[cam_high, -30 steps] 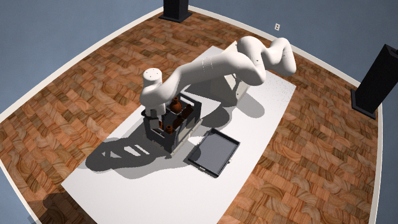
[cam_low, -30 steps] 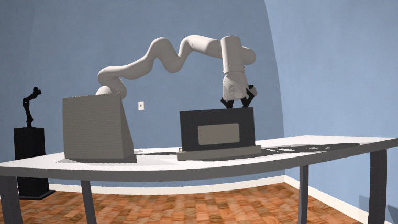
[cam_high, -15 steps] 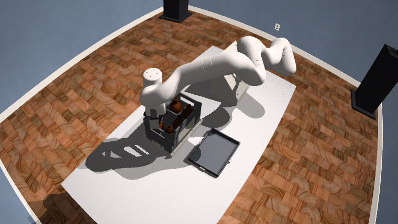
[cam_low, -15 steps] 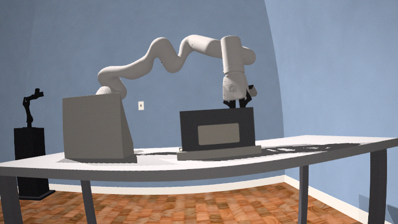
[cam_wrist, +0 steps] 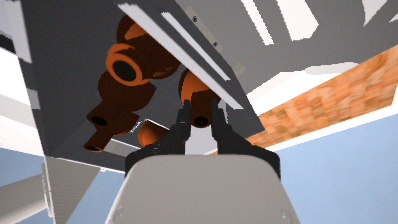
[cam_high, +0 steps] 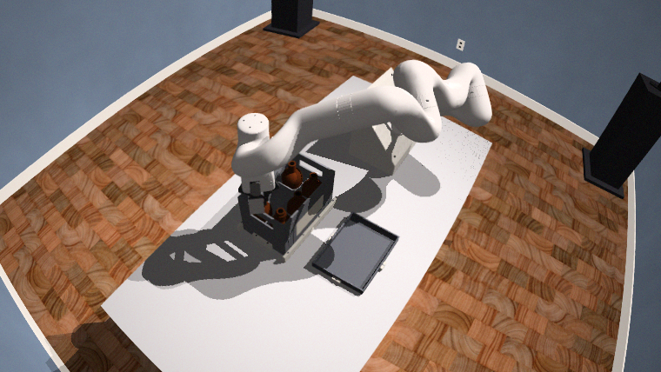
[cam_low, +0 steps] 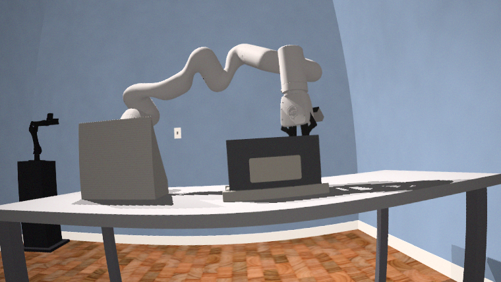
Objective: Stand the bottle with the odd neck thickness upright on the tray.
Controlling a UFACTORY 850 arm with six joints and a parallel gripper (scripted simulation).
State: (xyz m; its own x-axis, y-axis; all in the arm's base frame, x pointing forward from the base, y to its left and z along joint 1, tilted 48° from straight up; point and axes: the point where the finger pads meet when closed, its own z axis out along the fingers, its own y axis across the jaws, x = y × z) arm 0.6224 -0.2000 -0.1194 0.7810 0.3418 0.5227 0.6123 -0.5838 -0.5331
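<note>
Now: hand 1 cm short of the bottle, 8 cm to the right of it and 7 cm above it. The rest, counted from my hand: dark grey crate 8 cm behind, 5 cm to the left, 7 cm below; then dark tray 6 cm behind, 32 cm to the left, 15 cm below.
</note>
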